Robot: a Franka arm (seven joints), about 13 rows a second.
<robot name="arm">
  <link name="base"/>
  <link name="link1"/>
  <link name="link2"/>
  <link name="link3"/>
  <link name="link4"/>
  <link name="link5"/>
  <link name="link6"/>
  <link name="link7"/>
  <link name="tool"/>
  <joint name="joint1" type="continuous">
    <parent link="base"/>
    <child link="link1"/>
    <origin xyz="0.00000 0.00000 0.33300" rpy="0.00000 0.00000 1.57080"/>
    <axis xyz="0 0 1"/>
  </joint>
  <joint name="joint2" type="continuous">
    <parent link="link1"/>
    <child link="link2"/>
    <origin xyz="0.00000 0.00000 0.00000" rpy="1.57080 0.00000 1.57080"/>
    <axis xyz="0 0 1"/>
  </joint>
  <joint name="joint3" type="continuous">
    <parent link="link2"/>
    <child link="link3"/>
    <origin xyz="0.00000 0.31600 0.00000" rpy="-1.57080 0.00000 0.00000"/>
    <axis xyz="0 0 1"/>
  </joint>
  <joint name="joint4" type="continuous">
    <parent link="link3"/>
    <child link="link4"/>
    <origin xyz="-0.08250 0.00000 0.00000" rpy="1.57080 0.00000 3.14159"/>
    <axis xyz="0 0 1"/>
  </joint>
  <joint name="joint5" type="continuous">
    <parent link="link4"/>
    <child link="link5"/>
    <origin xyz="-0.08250 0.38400 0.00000" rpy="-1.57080 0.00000 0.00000"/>
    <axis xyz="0 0 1"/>
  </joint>
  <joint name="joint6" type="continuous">
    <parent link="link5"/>
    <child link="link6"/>
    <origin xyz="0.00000 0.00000 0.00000" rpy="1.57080 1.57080 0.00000"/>
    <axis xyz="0 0 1"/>
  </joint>
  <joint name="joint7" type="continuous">
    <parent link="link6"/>
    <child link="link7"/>
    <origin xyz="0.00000 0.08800 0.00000" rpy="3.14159 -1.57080 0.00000"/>
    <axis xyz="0 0 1"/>
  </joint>
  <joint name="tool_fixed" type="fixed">
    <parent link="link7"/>
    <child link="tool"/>
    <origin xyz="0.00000 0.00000 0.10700" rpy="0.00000 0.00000 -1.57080"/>
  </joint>
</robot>
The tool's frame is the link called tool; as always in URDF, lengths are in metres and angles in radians. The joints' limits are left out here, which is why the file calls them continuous.
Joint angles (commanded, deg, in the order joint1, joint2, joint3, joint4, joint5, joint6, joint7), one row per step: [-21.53 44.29 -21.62 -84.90 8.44 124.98 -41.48]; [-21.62 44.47 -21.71 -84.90 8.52 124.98 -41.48]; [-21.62 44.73 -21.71 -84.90 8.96 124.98 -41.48]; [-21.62 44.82 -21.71 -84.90 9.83 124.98 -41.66]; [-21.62 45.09 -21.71 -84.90 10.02 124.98 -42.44]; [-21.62 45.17 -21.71 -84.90 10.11 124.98 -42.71]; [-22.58 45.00 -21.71 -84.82 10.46 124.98 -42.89]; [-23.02 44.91 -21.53 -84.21 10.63 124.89 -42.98]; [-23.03 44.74 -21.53 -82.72 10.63 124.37 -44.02]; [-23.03 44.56 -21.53 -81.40 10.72 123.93 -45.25]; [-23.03 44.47 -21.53 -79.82 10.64 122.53 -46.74]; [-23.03 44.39 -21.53 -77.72 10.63 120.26 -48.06]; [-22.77 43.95 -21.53 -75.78 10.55 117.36 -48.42]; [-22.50 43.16 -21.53 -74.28 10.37 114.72 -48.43]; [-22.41 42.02 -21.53 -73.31 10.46 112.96 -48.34]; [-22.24 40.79 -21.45 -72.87 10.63 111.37 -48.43]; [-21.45 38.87 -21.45 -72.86 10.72 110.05 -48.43]
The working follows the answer.
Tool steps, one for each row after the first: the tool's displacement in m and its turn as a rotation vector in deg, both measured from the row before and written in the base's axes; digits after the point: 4 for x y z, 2 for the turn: [-0.0015 -0.0014 -0.0019 0.05 0.14 -0.20]; [-0.0002 0.0004 -0.0031 0.33 -0.03 -0.26]; [0.0002 0.0005 -0.0011 0.52 -0.43 -0.33]; [-0.0004 0.0003 -0.0032 0.28 0.19 0.66]; [-0.0001 0.0001 -0.0010 0.11 0.04 0.21]; [-0.0067 -0.0093 0.0026 0.09 -0.42 -0.97]; [0.0007 -0.0035 0.0050 -0.12 -0.63 -0.17]; [0.0067 -0.0016 0.0124 -0.51 -0.84 1.35]; [0.0059 -0.0012 0.0115 -0.43 -0.80 1.47]; [0.0054 -0.0002 0.0110 0.03 -0.10 1.79]; [0.0062 0.0006 0.0137 0.34 0.08 1.63]; [0.0065 0.0043 0.0161 0.63 0.29 0.87]; [0.0046 0.0046 0.0176 0.48 0.17 0.50]; [0.0021 0.0025 0.0192 0.23 -0.57 0.06]; [0.0010 0.0043 0.0162 0.51 -0.43 0.25]; [0.0034 0.0101 0.0218 0.23 -0.88 0.68]
Tool pose at each row, in the base's axes (x y z in m, rotation vector in deg; rounded; the steps above come from the unrounded poses): [0.5552 -0.4488 0.2378 174.43 -1.67 -9.53]; [0.5537 -0.4502 0.2359 174.47 -1.96 -9.77]; [0.5535 -0.4499 0.2328 174.81 -2.33 -9.77]; [0.5537 -0.4494 0.2316 175.38 -2.84 -9.17]; [0.5534 -0.4491 0.2284 175.62 -1.79 -9.45]; [0.5533 -0.4490 0.2274 175.72 -1.45 -9.50]; [0.5465 -0.4583 0.2300 175.88 -2.95 -8.92]; [0.5472 -0.4618 0.2350 175.81 -3.26 -7.95]; [0.5540 -0.4635 0.2474 175.34 -1.27 -6.56]; [0.5599 -0.4646 0.2589 174.91 0.90 -5.22]; [0.5653 -0.4648 0.2699 174.86 3.63 -4.95]; [0.5716 -0.4642 0.2837 175.08 6.14 -4.96]; [0.5781 -0.4598 0.2998 175.63 7.55 -5.34]; [0.5827 -0.4552 0.3174 176.06 8.36 -5.55]; [0.5848 -0.4527 0.3366 176.27 8.44 -4.66]; [0.5858 -0.4484 0.3528 176.75 8.84 -3.96]; [0.5892 -0.4382 0.3746 176.89 9.87 -2.56]

